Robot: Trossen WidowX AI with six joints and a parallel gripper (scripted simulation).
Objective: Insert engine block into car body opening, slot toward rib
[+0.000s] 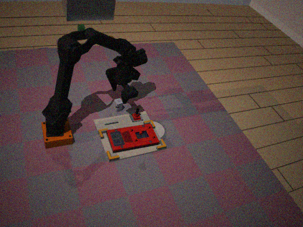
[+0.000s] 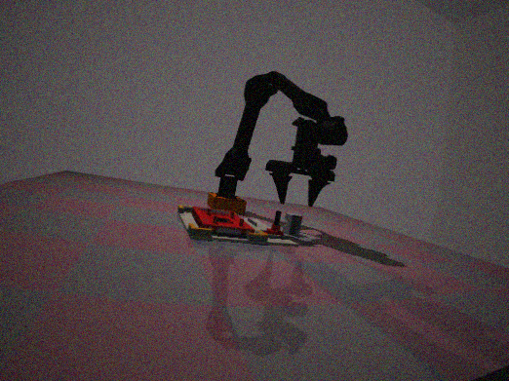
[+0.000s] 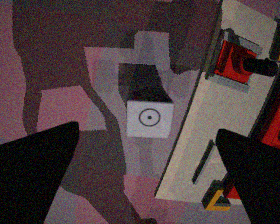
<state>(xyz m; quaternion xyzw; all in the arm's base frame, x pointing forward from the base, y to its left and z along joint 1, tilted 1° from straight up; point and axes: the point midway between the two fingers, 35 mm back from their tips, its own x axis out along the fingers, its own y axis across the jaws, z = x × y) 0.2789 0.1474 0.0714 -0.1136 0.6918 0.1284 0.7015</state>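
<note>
Now: gripper tip 1 cm to the left of the grey ribbed engine block and 5 cm above it. The rest, counted from my gripper tip: black upright stick 8 cm ahead, 7 cm to the right, 4 cm below.
</note>
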